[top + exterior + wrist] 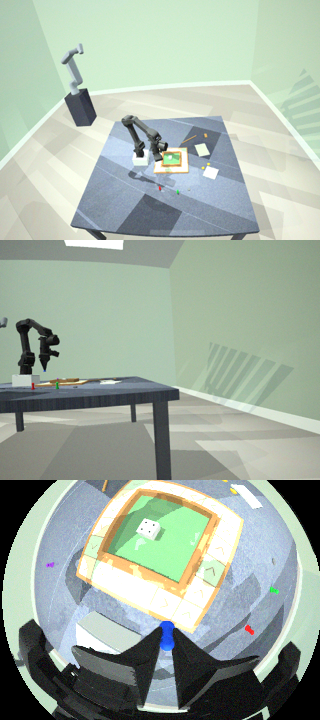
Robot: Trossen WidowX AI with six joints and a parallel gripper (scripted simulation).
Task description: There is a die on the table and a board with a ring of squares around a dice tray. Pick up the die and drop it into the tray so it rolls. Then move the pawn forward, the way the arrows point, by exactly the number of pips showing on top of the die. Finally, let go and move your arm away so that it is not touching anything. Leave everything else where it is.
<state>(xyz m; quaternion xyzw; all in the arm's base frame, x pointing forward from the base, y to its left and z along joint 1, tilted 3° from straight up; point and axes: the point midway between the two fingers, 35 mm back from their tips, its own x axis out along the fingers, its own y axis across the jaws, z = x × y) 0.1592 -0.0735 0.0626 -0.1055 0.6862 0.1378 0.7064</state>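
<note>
Now: gripper tip 100 mm short of the white die, 80 mm to the right of it and 70 mm above it. The rest, counted from my gripper tip: green dice tray: 110 mm ahead, 70 mm to the left, 90 mm below; blue pawn: 10 mm above; dark disc: 250 mm ahead, 230 mm to the right, 100 mm below.
</note>
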